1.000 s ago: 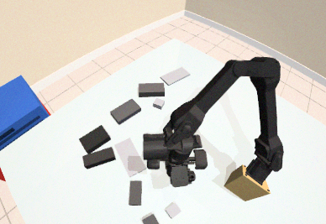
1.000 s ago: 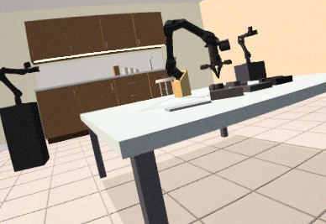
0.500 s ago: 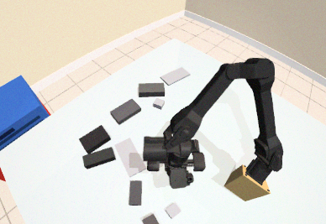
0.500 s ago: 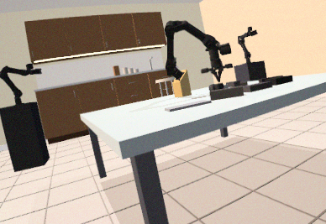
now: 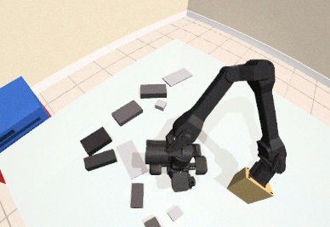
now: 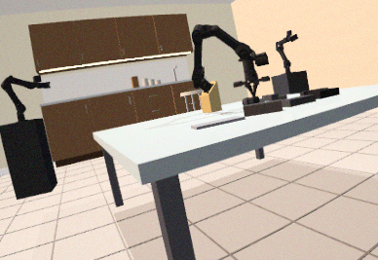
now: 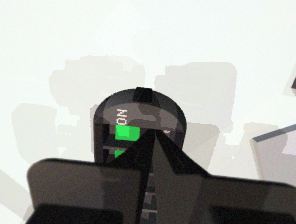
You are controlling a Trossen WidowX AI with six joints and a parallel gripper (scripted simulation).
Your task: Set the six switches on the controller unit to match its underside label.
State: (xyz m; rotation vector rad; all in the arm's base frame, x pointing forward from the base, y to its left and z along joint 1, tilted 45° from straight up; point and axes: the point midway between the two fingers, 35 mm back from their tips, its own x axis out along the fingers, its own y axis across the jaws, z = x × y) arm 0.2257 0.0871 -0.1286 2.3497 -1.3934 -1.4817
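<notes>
My gripper tip is now 100 mm past the pale block, 100 mm to the right of it and 30 mm above it. Also, from my gripper tip: pale plate: 160 mm ahead, 90 mm to the left, 40 mm below.
</notes>
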